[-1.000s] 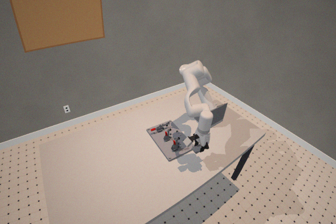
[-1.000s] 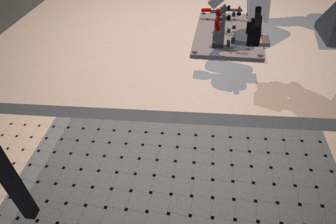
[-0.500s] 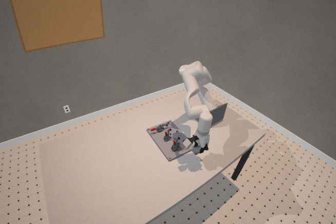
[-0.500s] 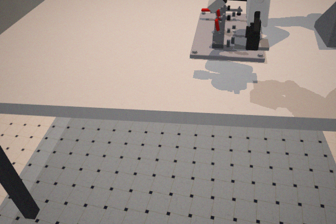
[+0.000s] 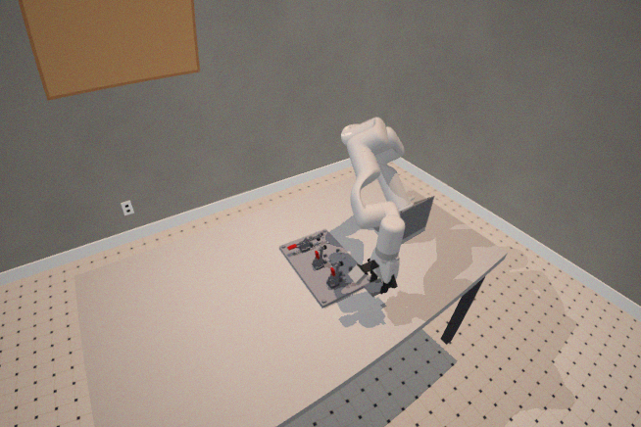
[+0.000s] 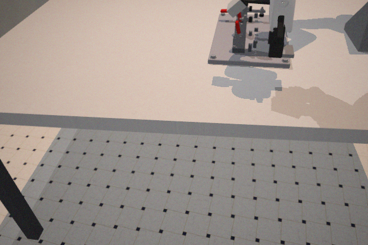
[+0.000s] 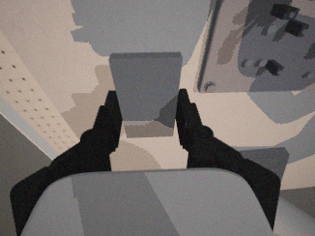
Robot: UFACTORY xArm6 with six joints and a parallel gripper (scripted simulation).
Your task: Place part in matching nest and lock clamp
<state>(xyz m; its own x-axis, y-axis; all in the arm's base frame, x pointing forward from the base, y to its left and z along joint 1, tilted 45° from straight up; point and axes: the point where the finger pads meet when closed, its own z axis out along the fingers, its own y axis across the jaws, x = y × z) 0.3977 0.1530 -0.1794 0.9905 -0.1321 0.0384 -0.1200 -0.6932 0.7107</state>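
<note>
Right now the grey fixture plate is 26 cm to the right of my hand, 11 cm below it and 3 cm ahead of it. Also, from my hand: flat grey part: 2 cm below.
</note>
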